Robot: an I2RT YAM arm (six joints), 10 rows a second.
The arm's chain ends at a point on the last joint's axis. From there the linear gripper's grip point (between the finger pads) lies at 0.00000 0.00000 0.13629 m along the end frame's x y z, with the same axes.
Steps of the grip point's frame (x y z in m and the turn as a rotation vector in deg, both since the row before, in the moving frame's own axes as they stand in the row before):
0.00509, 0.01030, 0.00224, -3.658, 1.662, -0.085
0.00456, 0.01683, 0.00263, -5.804, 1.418, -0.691
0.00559, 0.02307, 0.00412, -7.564, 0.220, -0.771
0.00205, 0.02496, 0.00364, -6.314, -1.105, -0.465
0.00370, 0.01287, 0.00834, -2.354, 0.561, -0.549
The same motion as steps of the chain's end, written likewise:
0.00113, 0.00161, 0.00257, -3.658, 1.662, -0.085
0.00111, 0.00307, 0.00337, -5.804, 1.418, -0.691
0.00495, 0.00513, 0.00531, -7.564, 0.220, -0.771
0.00461, 0.00996, 0.00449, -6.314, -1.105, -0.465
0.00234, 0.00728, 0.00846, -2.354, 0.561, -0.549

